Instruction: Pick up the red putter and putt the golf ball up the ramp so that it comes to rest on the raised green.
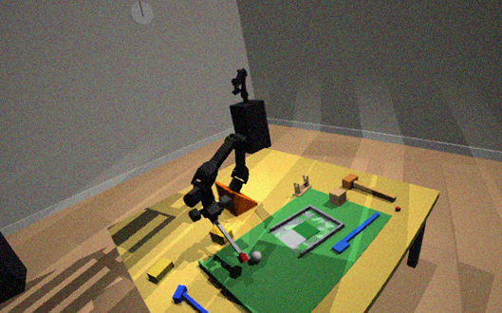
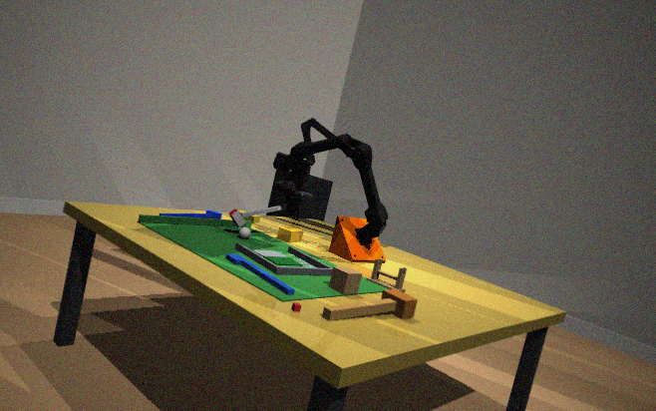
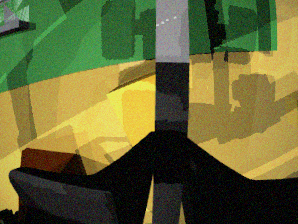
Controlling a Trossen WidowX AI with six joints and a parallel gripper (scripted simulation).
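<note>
My gripper tip is now 12 cm short of the red putter, 1 cm to the left of it and 1 cm above it. The rest, counted from my gripper tip: green mat: 29 cm ahead, 22 cm to the left, 10 cm below; then white golf ball: 22 cm ahead, 3 cm to the left, 8 cm below; then wooden cube: 26 cm ahead, 55 cm to the left, 7 cm below.
</note>
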